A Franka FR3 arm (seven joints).
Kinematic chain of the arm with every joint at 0, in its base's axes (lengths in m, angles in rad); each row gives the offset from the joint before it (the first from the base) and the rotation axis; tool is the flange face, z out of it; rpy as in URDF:
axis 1: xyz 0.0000 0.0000 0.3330 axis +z
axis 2: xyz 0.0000 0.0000 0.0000 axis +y
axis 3: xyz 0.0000 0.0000 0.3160 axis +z
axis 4: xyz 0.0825 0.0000 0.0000 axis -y
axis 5: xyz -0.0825 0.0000 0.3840 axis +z
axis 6: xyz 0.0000 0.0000 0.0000 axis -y
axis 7: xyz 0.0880 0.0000 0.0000 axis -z
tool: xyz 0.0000 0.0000 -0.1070 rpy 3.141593 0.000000 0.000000
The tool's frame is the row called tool.
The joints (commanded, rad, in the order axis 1, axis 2, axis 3, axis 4, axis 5, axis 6, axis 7), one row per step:
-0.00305, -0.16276, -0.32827, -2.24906, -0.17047, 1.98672, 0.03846
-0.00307, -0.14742, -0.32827, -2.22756, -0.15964, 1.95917, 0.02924
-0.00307, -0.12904, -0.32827, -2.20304, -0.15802, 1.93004, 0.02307
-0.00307, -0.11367, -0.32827, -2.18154, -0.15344, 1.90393, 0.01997
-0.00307, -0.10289, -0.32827, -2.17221, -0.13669, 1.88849, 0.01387
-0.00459, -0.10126, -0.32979, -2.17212, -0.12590, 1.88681, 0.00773
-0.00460, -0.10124, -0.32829, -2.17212, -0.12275, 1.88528, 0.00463
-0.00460, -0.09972, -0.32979, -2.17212, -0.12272, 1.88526, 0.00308
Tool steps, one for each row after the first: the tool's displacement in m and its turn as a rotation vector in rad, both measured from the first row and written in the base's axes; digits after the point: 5 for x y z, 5 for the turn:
0.00299, -0.00083, 0.00057, 0.01006, 0.01941, 0.00007
0.00655, -0.00238, 0.00102, 0.01172, 0.04262, 0.00144
0.00956, -0.00343, 0.00167, 0.01579, 0.06175, -0.00113
0.01102, -0.00271, -0.00033, 0.03203, 0.07432, -0.00458
0.01067, -0.00332, -0.00125, 0.04292, 0.07473, -0.00656
0.01081, -0.00235, -0.00135, 0.04631, 0.07550, -0.00357
0.01068, -0.00306, -0.00208, 0.04682, 0.07706, -0.00358

